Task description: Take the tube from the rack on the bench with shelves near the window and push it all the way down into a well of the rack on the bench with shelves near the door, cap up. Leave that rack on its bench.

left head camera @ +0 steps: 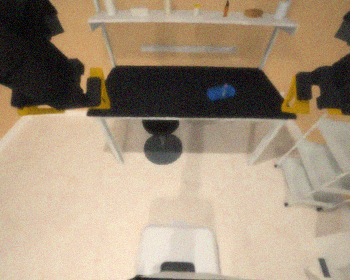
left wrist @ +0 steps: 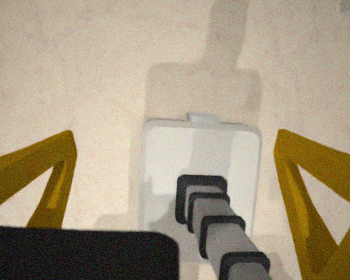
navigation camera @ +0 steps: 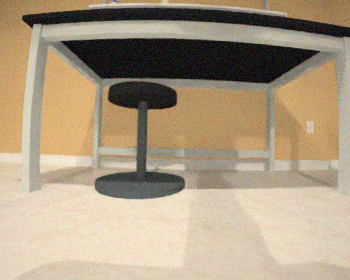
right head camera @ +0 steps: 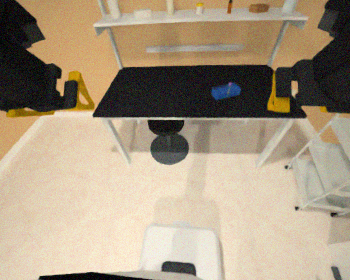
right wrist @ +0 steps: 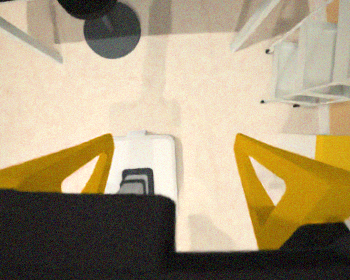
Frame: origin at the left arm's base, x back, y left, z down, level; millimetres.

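Seen in the pictures: left gripper, fingertip midpoint: [left head camera: 86, 107] [left wrist: 175, 141] [right head camera: 73, 109]; right gripper, fingertip midpoint: [left head camera: 305, 109] [right head camera: 294, 107] [right wrist: 174, 140].
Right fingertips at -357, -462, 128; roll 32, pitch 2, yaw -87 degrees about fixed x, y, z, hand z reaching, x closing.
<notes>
A point is followed by its place in that frame, as x, y, z.
A blue rack [left head camera: 215, 94] @[-1097, -478, 591] [right head camera: 219, 93] @[-1099, -479, 591] stands right of centre on the black top of a bench with shelves [left head camera: 160, 90] @[-1220, -50, 648] [right head camera: 160, 90] @[-1224, -15, 648] [navigation camera: 190, 30] @[-961, -269, 719]. A small tube [left head camera: 225, 88] @[-1133, -552, 560] [right head camera: 230, 87] @[-1130, -556, 560] with a pinkish-purple top stands upright in it; its details are blurred. Whether this bench is the window or door one cannot be told. My left gripper [left head camera: 71, 104] [right head camera: 56, 104] [left wrist: 175, 141] @[-346, -9, 131] is open and empty, at the picture's left. My right gripper [left head camera: 316, 104] [right head camera: 302, 104] @[-357, -462, 128] [right wrist: 174, 140] @[-357, -462, 128] is open and empty, at the right. Both hang apart from the rack. A second rack does not show.
A shelf [left head camera: 190, 21] @[-1378, -268, 202] [right head camera: 200, 20] @[-1379, -321, 203] with small bottles and other items spans the bench's back. A round black stool [left head camera: 163, 149] @[-1144, -46, 1379] [right head camera: 169, 148] @[-1150, -44, 1369] [navigation camera: 142, 135] @[-1157, -46, 1152] stands partly under the bench. A wheeled cart [left head camera: 300, 141] @[-964, -1301, 951] [right head camera: 312, 141] @[-964, -1301, 950] stands at the right. My white base [left head camera: 150, 245] @[-188, -42, 1150] [right head camera: 155, 245] @[-182, -61, 1150] is below.
</notes>
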